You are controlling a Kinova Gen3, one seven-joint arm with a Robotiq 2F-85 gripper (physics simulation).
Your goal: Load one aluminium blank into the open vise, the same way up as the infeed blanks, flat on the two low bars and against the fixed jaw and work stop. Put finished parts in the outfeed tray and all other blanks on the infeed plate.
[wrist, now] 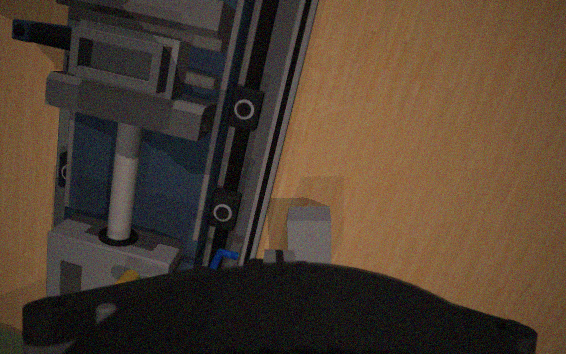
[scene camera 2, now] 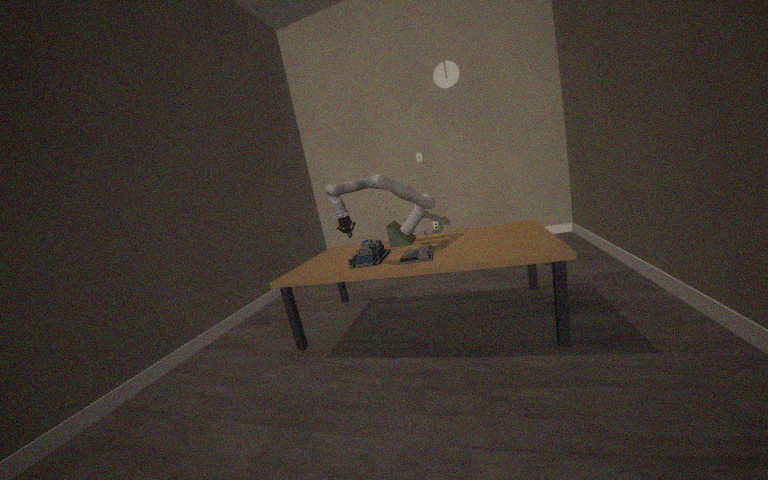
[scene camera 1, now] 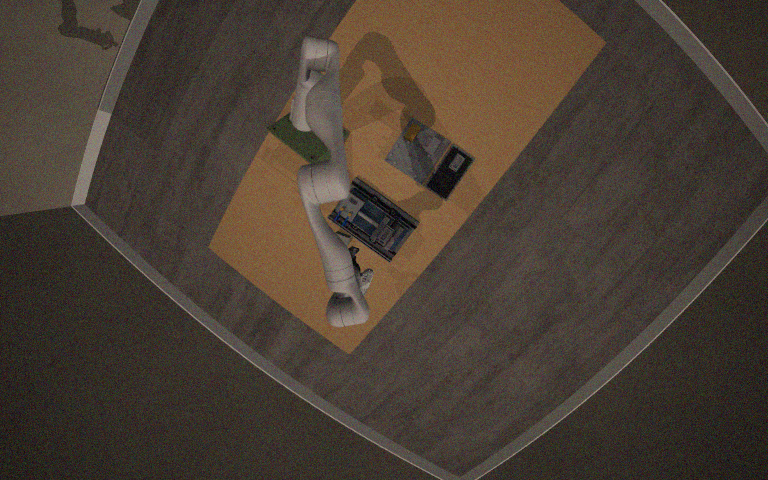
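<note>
My gripper is shut and empty, raised above the table beside the near edge of the vise fixture. In the wrist view a grey aluminium blank lies on the bare table just outside the fixture's slotted rail, below my gripper and apart from it. My fingers are hidden in the wrist view by the dark gripper body. The vise's blue body, grey jaws and a white screw show at the left. The grey infeed plate and the dark outfeed tray lie farther along the table.
The arm's green mounting block stands at the table's back edge. A small yellow piece sits at the infeed plate's far end. The wooden table ends close to my gripper's side.
</note>
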